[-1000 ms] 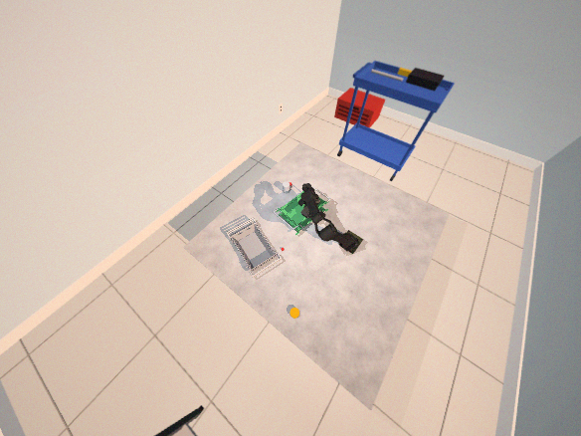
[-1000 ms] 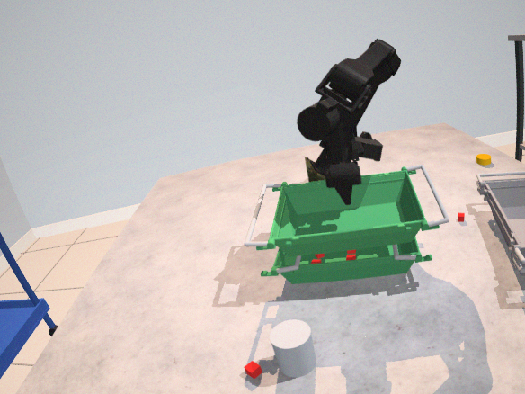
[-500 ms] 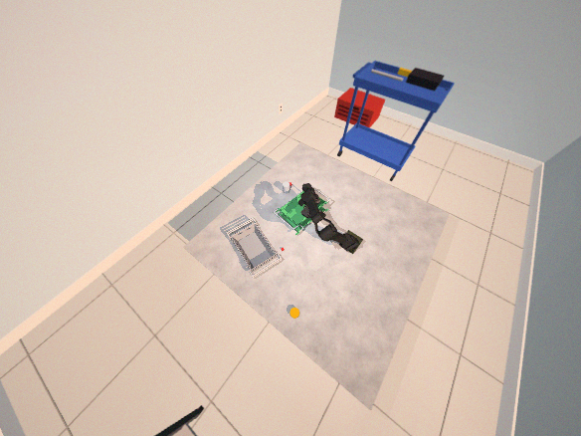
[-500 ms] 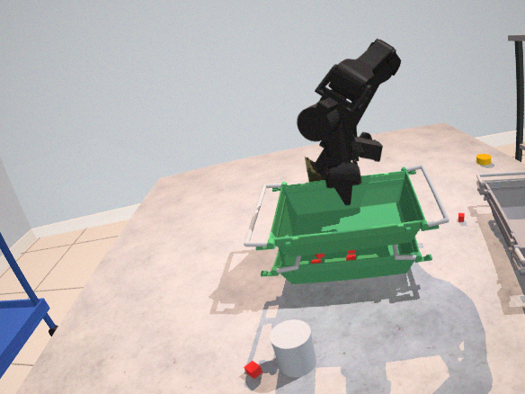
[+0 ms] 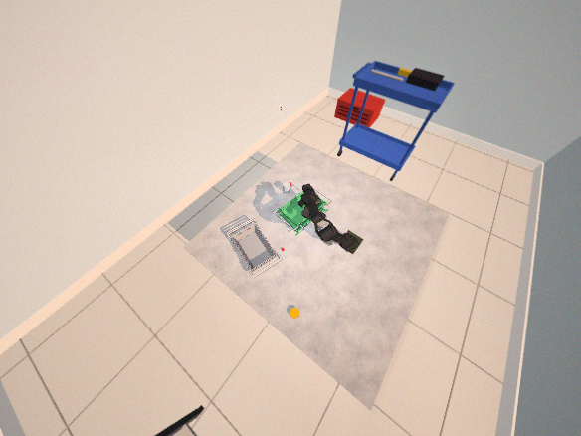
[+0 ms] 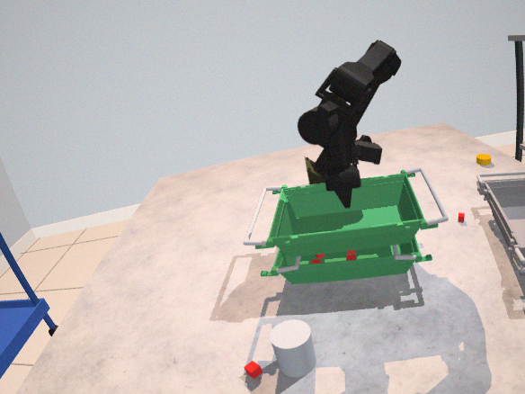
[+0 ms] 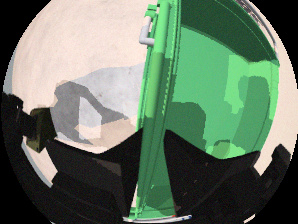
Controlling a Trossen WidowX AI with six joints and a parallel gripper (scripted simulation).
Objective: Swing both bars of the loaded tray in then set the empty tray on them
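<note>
The green tray lies 70 mm ahead of my gripper tip, 20 mm to the right of it and 30 mm above it. The rest, counted from my gripper tip: disc (180 mm behind, 550 mm to the left, 80 mm below).
</note>
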